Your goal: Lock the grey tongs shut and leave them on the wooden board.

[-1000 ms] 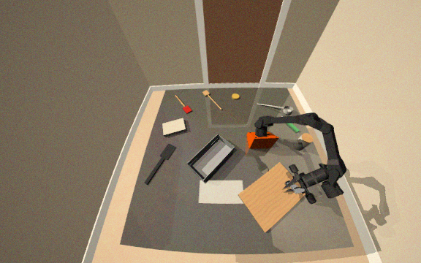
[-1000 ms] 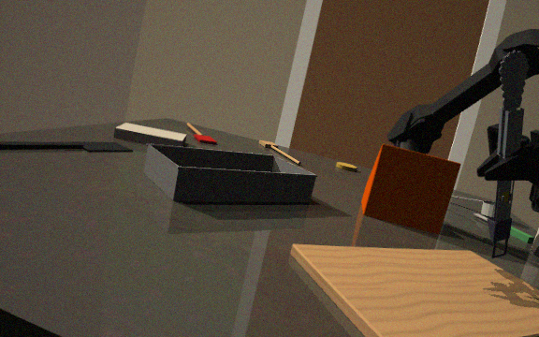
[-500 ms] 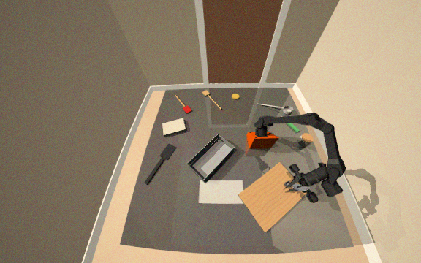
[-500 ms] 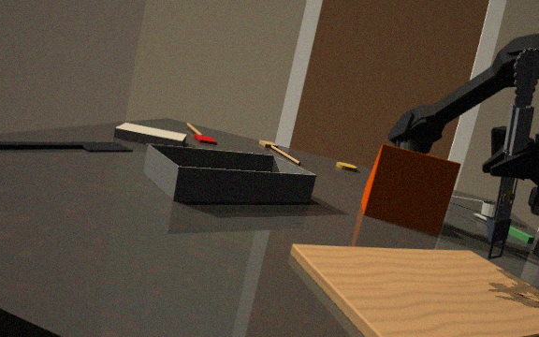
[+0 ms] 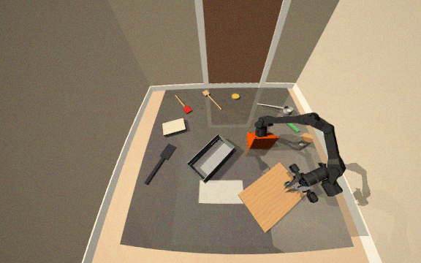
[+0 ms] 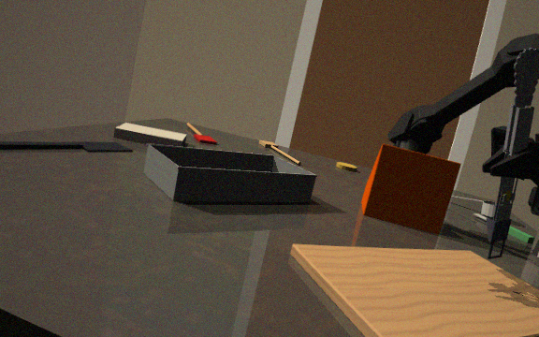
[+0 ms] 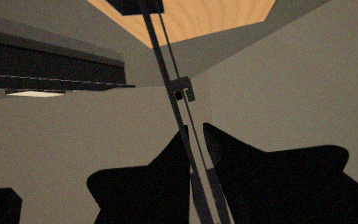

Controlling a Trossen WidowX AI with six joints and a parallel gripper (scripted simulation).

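Now: gripper tip 50 mm past the yellow mark, 20 mm to the left of it and 30 mm above it. The rest, counted from my gripper tip: wooden board: 170 mm below; cork-topped jar: 330 mm behind, 340 mm to the right, 140 mm below; grey roasting tin: 370 mm ahead, 250 mm to the right, 150 mm below.
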